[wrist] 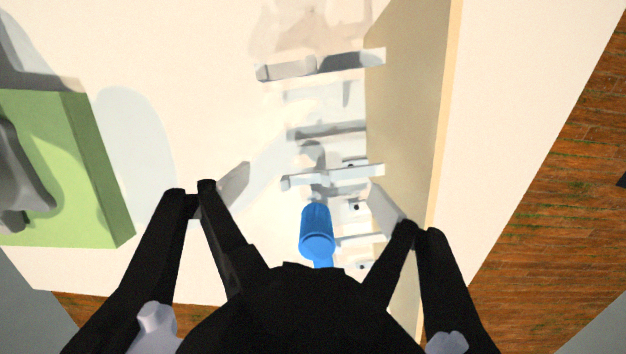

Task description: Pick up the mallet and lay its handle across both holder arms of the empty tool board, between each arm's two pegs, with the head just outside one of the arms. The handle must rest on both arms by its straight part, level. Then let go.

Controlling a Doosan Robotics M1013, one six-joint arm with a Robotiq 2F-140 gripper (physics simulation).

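Frame: origin at the arm's base, x right, y ahead, z up, level; centimetres.
Where they show: gripper, fingertip midpoint: (310,183).
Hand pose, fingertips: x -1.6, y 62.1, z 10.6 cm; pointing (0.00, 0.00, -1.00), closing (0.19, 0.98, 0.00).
Each offset is from my fingertips to the top centre of the thing. "pt": to the spot under its first point. Level surfaces: height alone.
The blue mallet @(dz -0.8, dx +21.9, dy +2.7 cm) (317,232) shows its head low in the middle of the wrist view. A short piece of its handle shows below the head; the rest is hidden by the gripper body. My gripper (310,183) is open, with its fingers spread to the left and right of the head and nothing between them. The empty tool board (412,75) stands upright to the right of centre. Its two pale holder arms, the far arm (295,69) and the nearer arm (350,172), stick out leftward beyond the mallet's head. Their pegs are hard to make out.
Another pale holder arm (365,240) is beside the mallet's head, near a lower board section @(pt dz +0.9, dx +18.8, dy +14.9 cm) (407,295) partly hidden by the right finger. A green block (90,175) with a grey robot base part (20,175) stands at left. The cream table top @(dz -16.8 cm) (505,100) ends at right above a wooden floor.
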